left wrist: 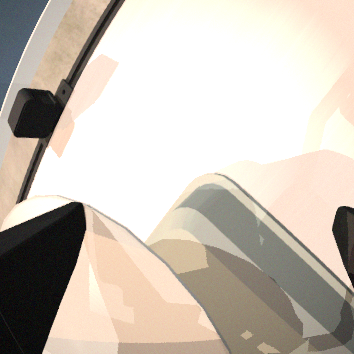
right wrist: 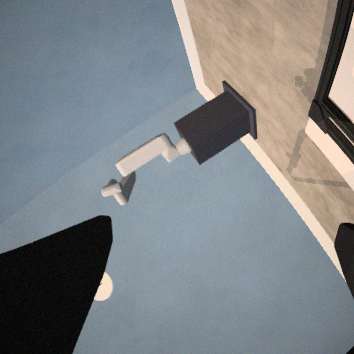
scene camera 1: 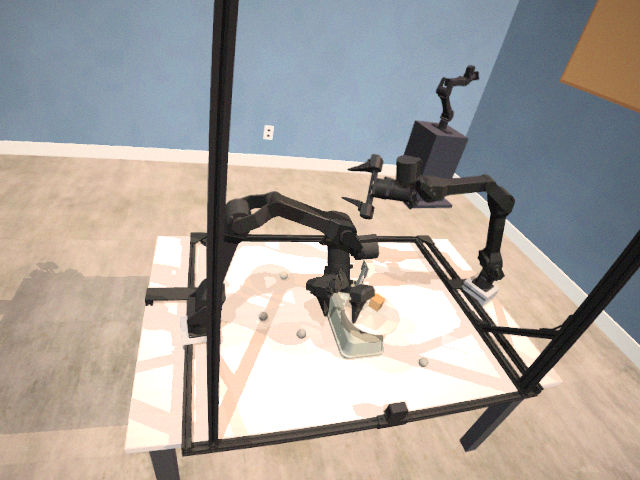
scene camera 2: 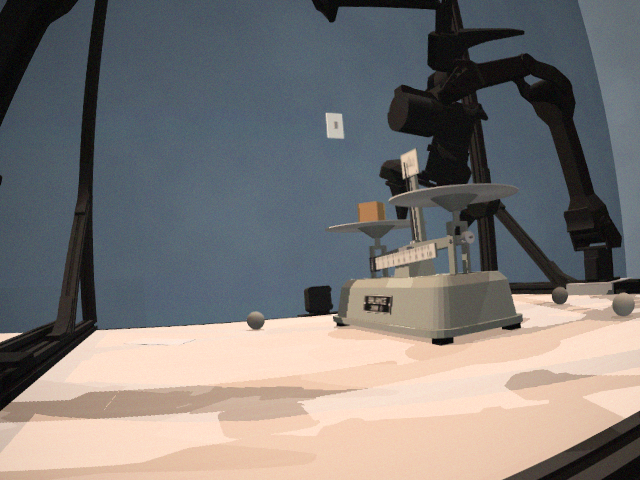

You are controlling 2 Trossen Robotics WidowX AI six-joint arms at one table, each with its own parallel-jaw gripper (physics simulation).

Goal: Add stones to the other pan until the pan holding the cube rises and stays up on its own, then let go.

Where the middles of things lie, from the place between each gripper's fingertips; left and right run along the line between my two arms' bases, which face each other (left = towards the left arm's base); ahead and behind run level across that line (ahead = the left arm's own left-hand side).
Scene:
Right now my left hand is 9 cm short of the balance scale (scene camera 2: 416, 301), 10 cm to the left of it and 1 cm above it.
Right now the balance scale is 240 mm behind my right hand and 230 mm below it.

